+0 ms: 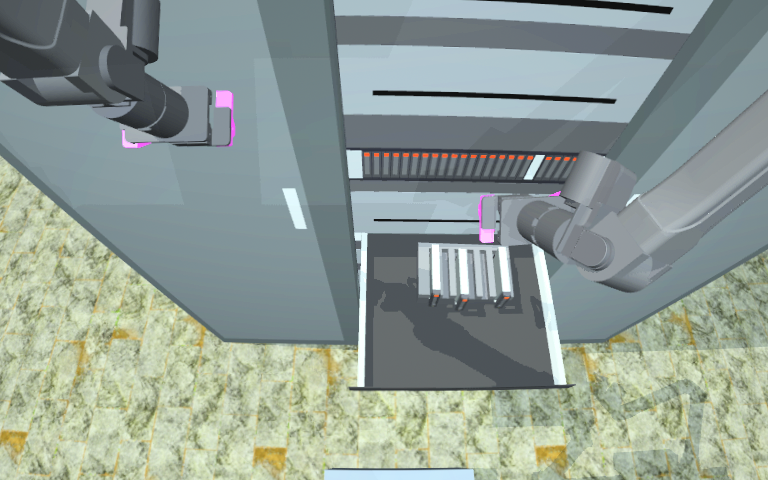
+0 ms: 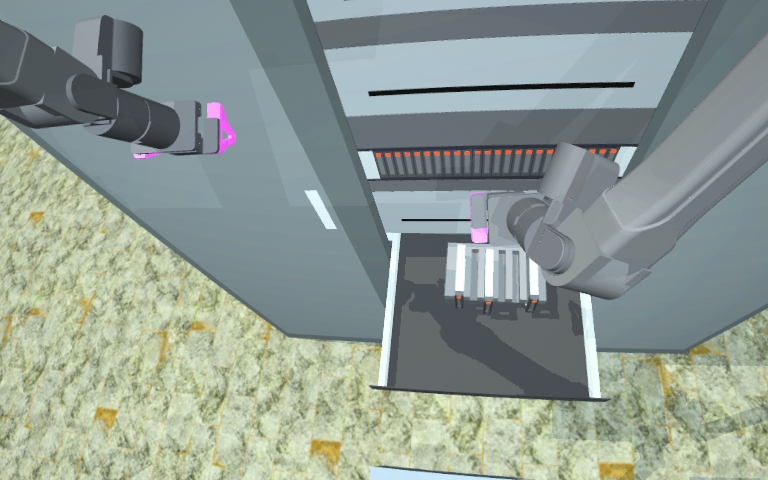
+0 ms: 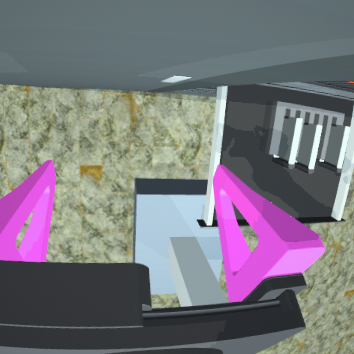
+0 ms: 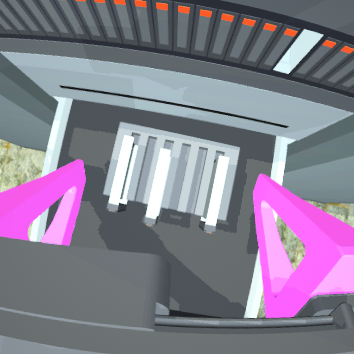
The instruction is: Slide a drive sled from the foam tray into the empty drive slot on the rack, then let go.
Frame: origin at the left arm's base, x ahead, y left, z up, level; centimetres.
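Where they show: left gripper, fingertip midpoint: (image 1: 200, 131) (image 2: 206, 140) (image 3: 136, 169); right gripper, fingertip midpoint: (image 1: 508, 206) (image 2: 513, 204) (image 4: 170, 175).
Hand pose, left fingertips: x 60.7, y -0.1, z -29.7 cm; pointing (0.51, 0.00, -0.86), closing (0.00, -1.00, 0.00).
Note:
Things, the pixels of their top centre, and the offset from my left fingertips. "spot": a spot on its surface instead.
- rack's drive row at a spot on its surface: (image 4: 190, 35) spot: dx +9.4, dy -45.0, dz -20.5 cm
- pale upright strip at a spot on its surface: (image 4: 298, 51) (image 1: 534, 166) spot: dx +11.1, dy -55.9, dz -21.6 cm
- pulled-out drawer with pale side walls, surface spot: (image 1: 364, 328) (image 2: 389, 328) spot: dx -14.2, dy -22.3, dz -47.2 cm
The light grey foam tray (image 1: 423, 271) (image 2: 450, 271) (image 4: 231, 175) holds three upright white-edged drive sleds: one at its left (image 1: 435, 268) (image 4: 121, 170), one near its middle (image 1: 463, 271) (image 4: 158, 185) and one at its right (image 1: 502, 268) (image 4: 217, 192). The rack's drive row (image 1: 447, 164) (image 2: 464, 164) (image 4: 190, 35) has orange-tipped drives and a pale upright strip (image 1: 534, 166) (image 4: 298, 51); I cannot tell which slot is empty. My right gripper (image 1: 521, 209) (image 4: 170, 175) is open and empty above the tray. My left gripper (image 1: 182, 133) (image 2: 185, 144) (image 3: 136, 169) is open and empty, far left of the tray.
The tray lies in a pulled-out drawer with pale side walls (image 1: 362, 316) (image 2: 389, 328) (image 3: 216, 150) below the drive row. Large grey cabinet panels (image 1: 198, 226) flank the rack. A light blue block (image 3: 155, 215) stands in front of the drawer. The right arm hides part of the drive row.

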